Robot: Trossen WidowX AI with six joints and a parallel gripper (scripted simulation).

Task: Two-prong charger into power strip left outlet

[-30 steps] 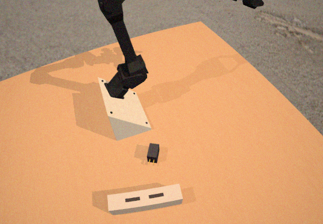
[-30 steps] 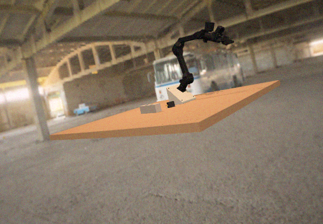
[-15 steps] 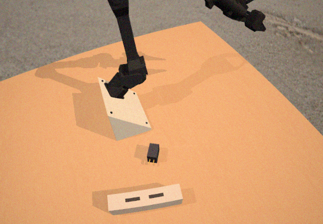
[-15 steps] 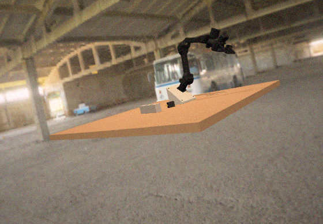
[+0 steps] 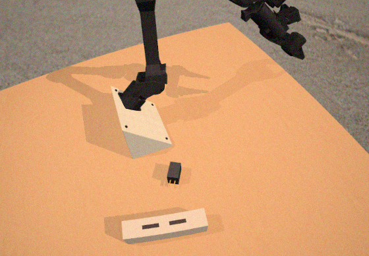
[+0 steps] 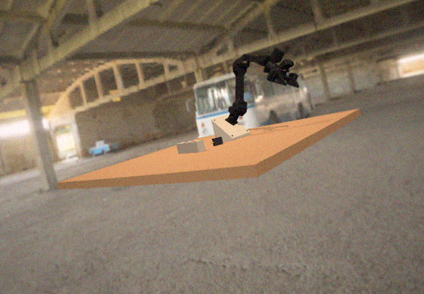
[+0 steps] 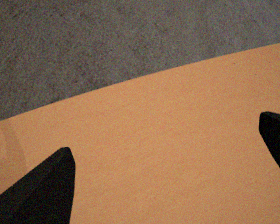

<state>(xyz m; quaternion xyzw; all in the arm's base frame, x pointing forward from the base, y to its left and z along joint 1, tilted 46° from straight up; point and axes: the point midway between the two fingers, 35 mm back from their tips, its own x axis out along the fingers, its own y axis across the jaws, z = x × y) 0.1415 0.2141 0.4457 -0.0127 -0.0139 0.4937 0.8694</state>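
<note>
Right now the charger is 480 mm to the right of my gripper tip, 200 mm below it and 70 mm ahead of it.
</note>
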